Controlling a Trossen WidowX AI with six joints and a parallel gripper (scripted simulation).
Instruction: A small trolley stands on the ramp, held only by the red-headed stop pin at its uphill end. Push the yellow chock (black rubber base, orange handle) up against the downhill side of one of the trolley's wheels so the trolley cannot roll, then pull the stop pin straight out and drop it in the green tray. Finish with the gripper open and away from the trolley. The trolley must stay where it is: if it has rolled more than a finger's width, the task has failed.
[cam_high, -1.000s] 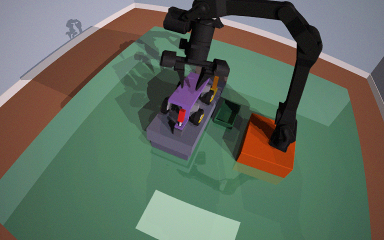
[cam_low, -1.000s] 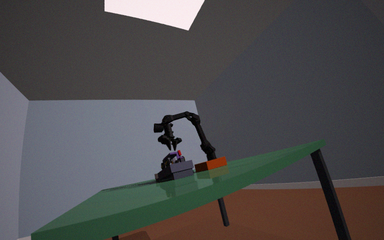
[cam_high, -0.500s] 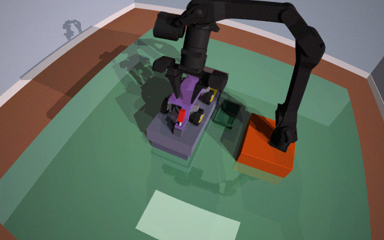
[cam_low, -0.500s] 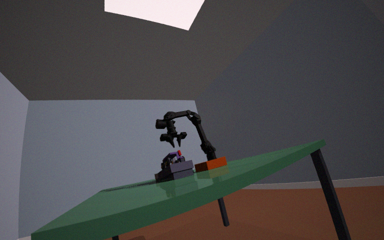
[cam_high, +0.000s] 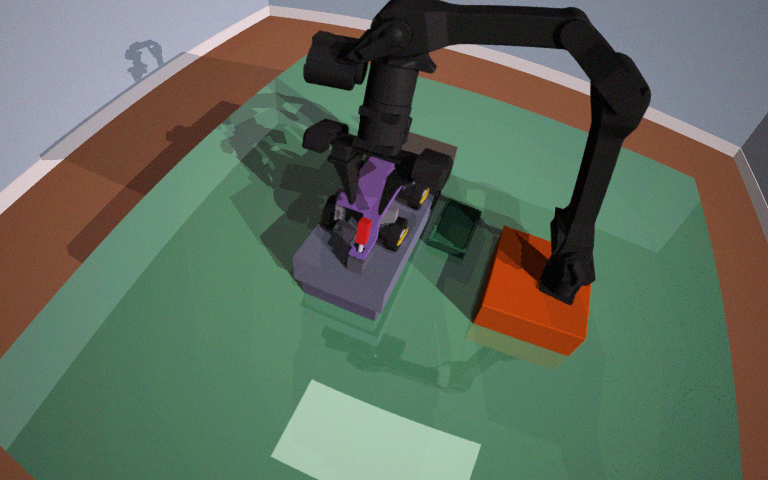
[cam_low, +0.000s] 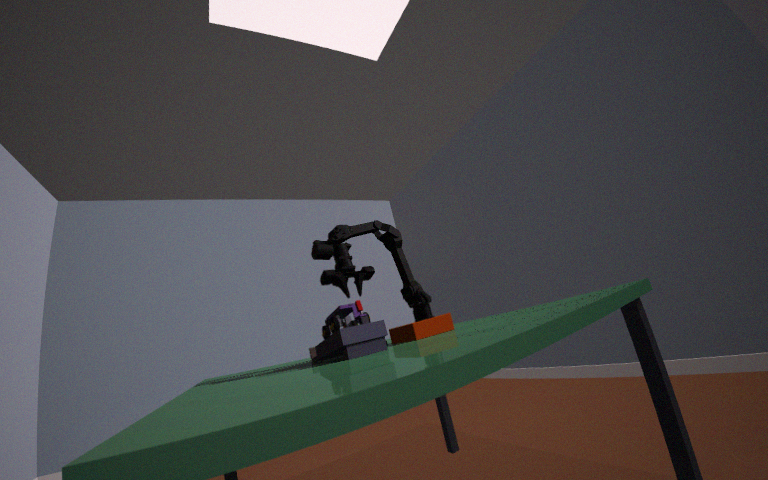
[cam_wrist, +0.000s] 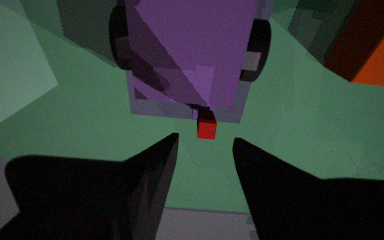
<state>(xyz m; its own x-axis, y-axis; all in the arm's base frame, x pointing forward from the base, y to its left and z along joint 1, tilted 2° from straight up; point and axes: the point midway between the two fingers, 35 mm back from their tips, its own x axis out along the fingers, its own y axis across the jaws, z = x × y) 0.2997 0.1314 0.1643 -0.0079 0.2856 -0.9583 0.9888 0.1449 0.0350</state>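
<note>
My gripper tip is 5 cm above the stop pin and 2 cm to the right of it. Round my gripper tip: purple trolley 9 cm to the right, 7 cm below, 3 cm ahead; grey ramp 14 cm below, 10 cm to the right, 3 cm ahead; yellow chock 21 cm to the right, 10 cm below.
</note>
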